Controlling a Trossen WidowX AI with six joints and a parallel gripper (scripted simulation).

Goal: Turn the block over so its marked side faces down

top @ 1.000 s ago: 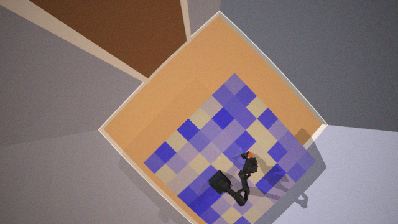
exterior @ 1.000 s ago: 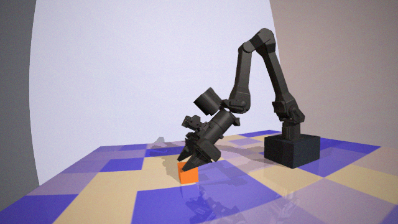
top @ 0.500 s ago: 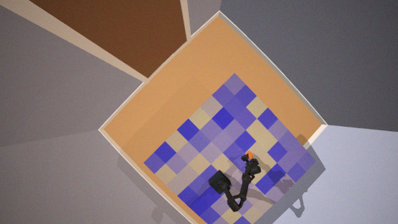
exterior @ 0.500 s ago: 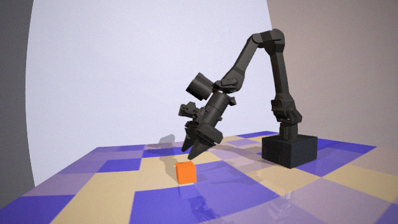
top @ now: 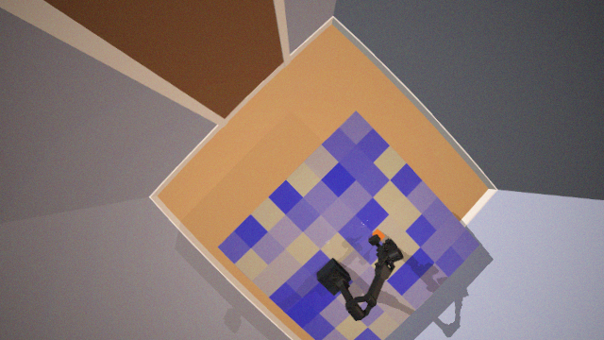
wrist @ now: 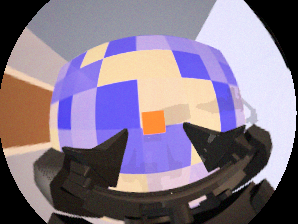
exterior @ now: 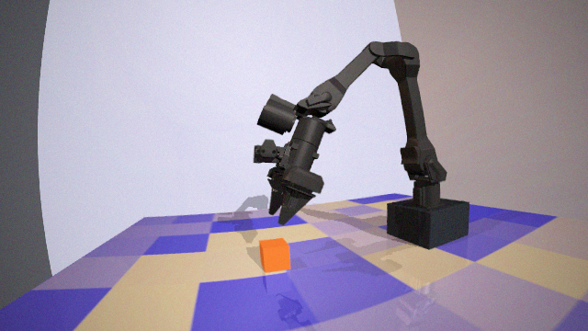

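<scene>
Right now my gripper tip is 1 cm past the orange block and 7 cm above it.
</scene>
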